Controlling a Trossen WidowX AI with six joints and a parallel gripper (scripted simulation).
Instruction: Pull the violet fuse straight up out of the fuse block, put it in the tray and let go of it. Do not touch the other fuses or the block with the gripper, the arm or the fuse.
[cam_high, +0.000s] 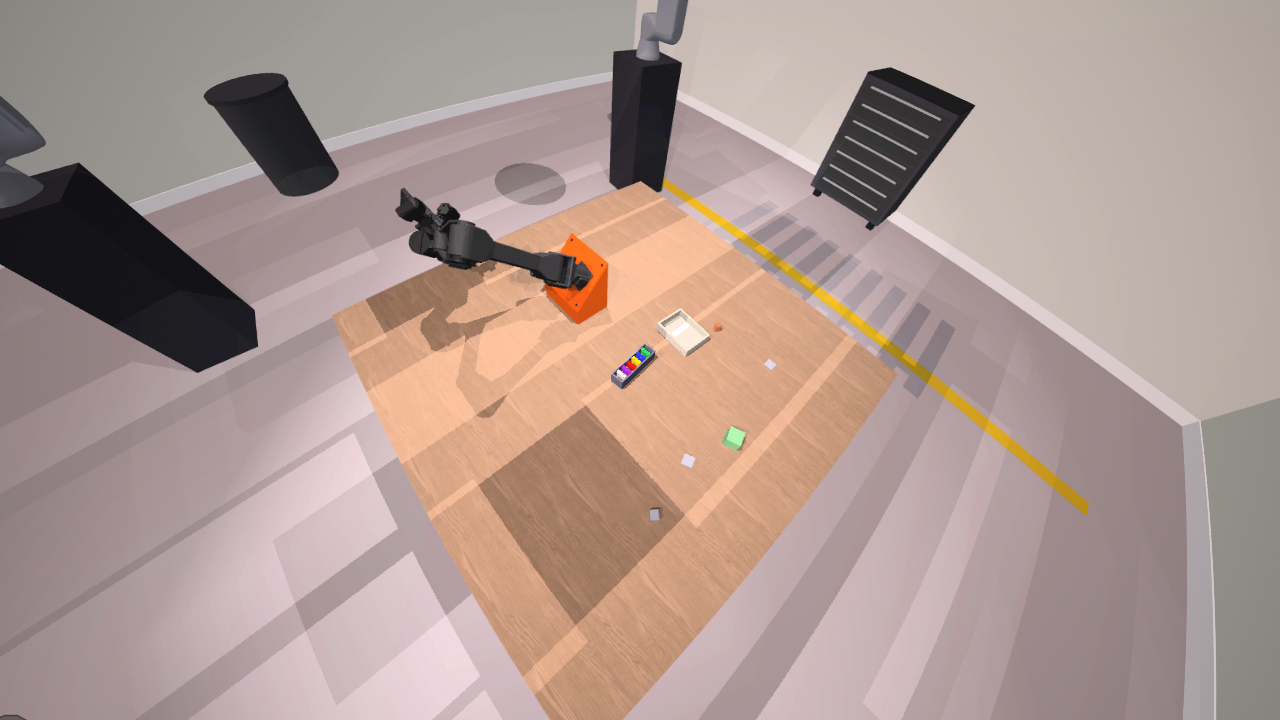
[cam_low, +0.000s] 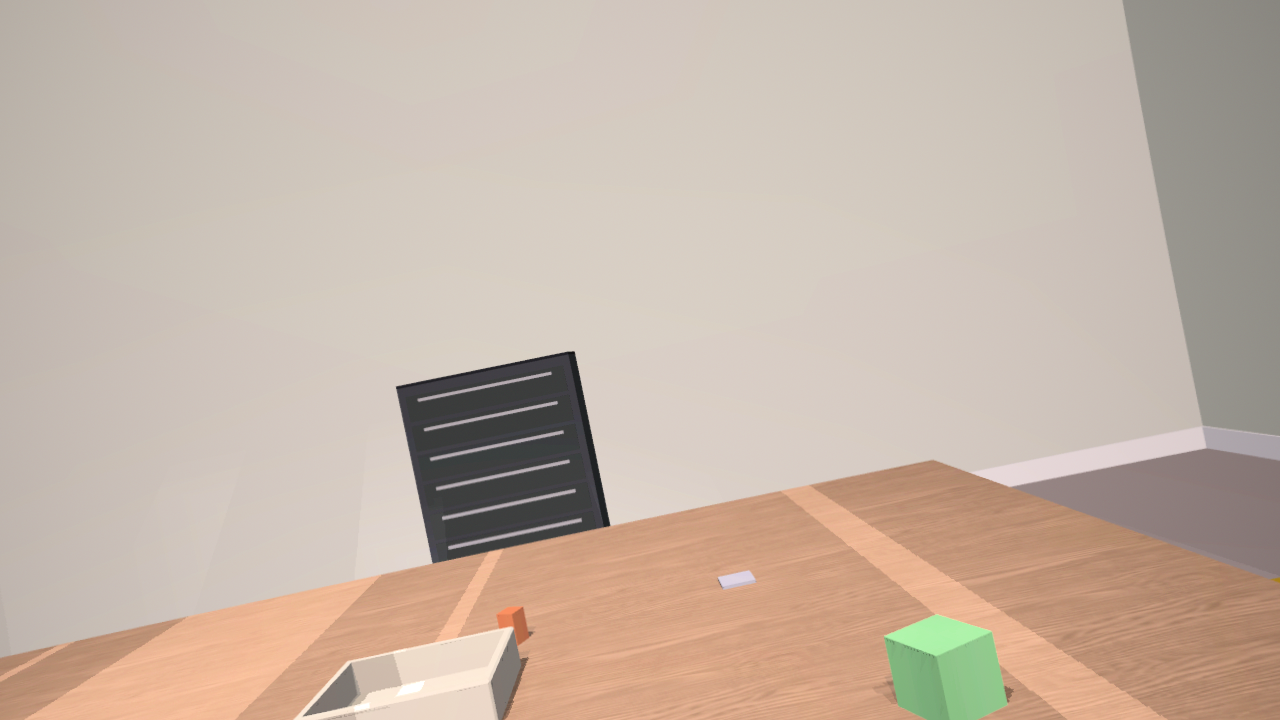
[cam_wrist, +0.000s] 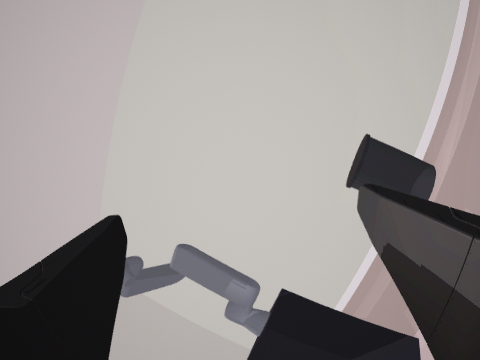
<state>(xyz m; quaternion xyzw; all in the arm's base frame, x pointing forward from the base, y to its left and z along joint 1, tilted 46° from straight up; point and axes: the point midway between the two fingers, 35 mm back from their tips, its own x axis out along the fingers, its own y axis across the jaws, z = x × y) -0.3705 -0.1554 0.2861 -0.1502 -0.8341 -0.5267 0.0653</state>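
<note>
My gripper tip is now 68 cm short of the violet fuse, 28 cm to the right of it and 25 cm above it. Also, from my gripper tip: red fuse (67 cm ahead, 30 cm to the left, 25 cm below); then yellow fuse (67 cm ahead, 32 cm to the left, 25 cm below); then white fuse (68 cm ahead, 26 cm to the left, 25 cm below).
</note>
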